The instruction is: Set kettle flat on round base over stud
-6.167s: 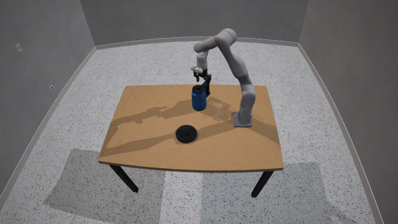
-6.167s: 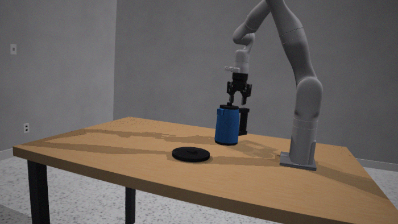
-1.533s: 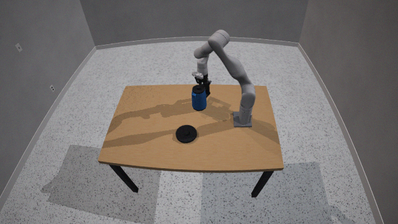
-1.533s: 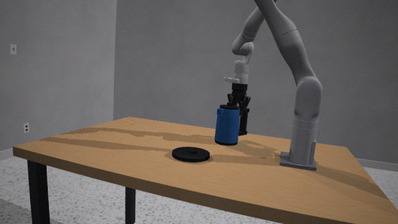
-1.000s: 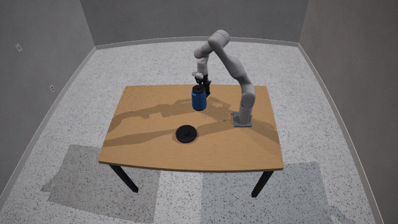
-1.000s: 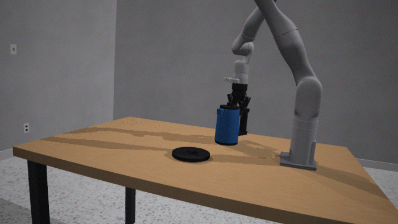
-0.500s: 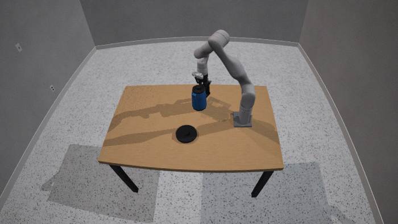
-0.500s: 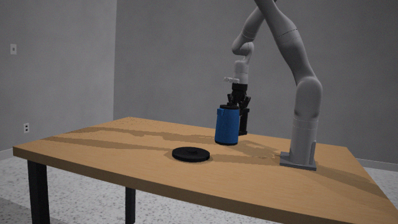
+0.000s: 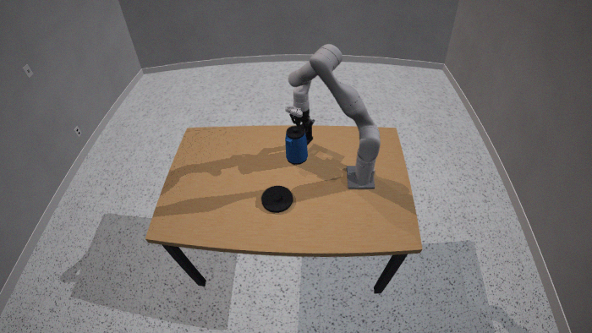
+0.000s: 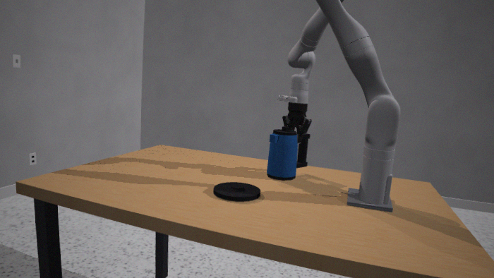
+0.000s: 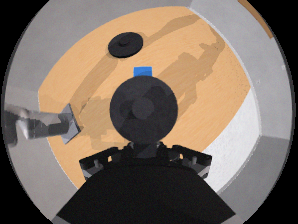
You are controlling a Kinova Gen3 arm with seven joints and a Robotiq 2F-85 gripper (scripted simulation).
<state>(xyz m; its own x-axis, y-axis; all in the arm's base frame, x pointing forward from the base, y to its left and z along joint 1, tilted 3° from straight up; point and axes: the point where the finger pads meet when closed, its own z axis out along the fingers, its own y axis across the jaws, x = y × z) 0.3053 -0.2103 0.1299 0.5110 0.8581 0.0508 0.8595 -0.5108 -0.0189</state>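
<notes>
Now: hand 10 mm short of the blue kettle, 20 mm to the right of it and 50 mm above it. The rest, counted from my hand: round black base: 110 mm ahead, 330 mm to the left, 140 mm below.
</notes>
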